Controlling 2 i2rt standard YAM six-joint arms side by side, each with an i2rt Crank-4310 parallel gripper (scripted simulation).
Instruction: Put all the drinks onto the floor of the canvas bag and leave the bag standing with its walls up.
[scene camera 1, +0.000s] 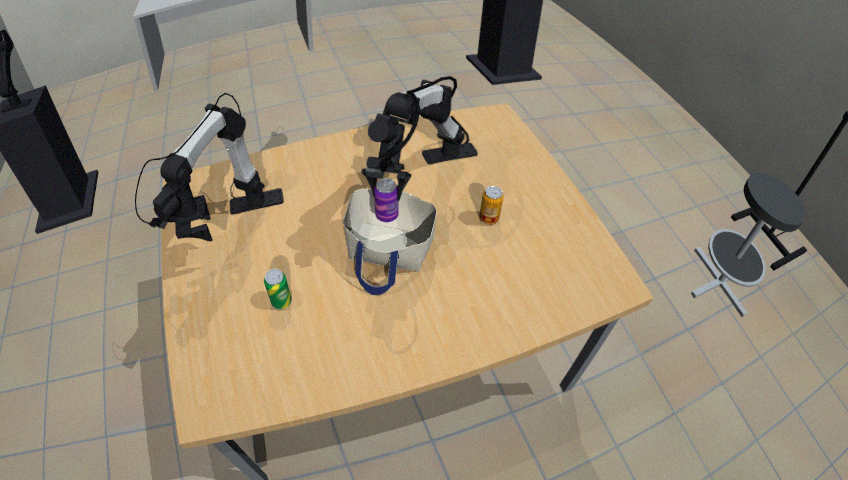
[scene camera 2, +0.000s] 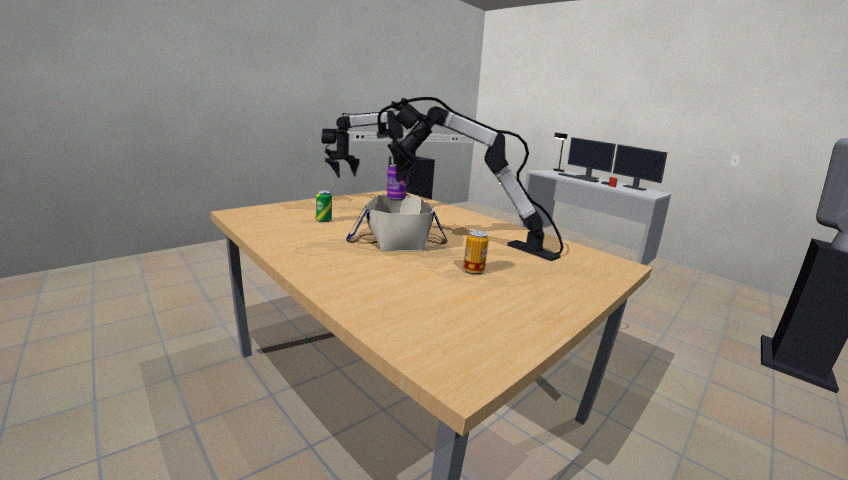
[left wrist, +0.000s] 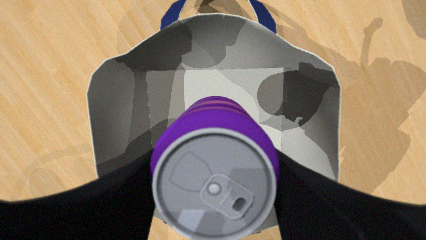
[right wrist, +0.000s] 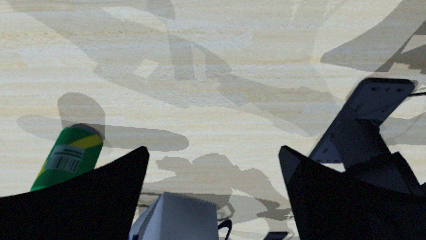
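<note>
My left gripper is there for me to see at (scene camera 2: 396, 179) and (left wrist: 215, 148), and my right gripper at (scene camera 1: 210, 230) and (right wrist: 213, 149). There's a canvas bag too, at (scene camera 1: 416, 215), (scene camera 2: 396, 225) and (left wrist: 117, 95).
</note>
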